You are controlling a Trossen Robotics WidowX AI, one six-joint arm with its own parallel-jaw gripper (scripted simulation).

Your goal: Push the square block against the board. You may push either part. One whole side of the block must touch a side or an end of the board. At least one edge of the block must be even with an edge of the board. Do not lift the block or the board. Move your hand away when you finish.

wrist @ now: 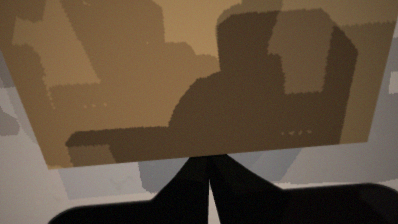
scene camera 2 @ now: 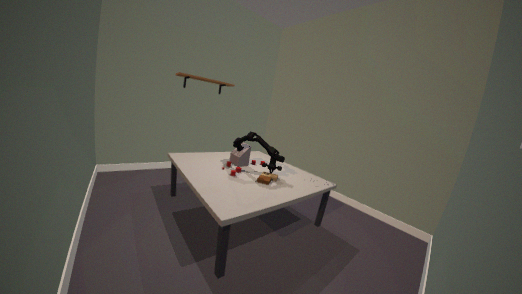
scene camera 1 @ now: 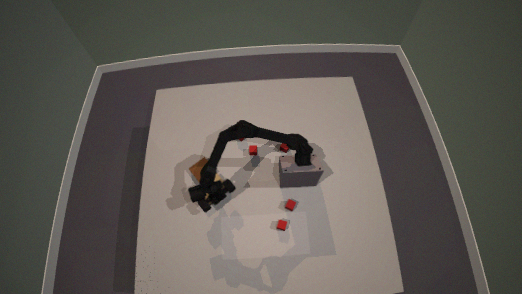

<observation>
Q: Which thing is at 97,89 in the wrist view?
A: A flat tan wooden piece.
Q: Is my gripper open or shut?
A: Shut.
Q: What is my gripper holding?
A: Nothing.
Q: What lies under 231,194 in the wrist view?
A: My gripper.
</observation>
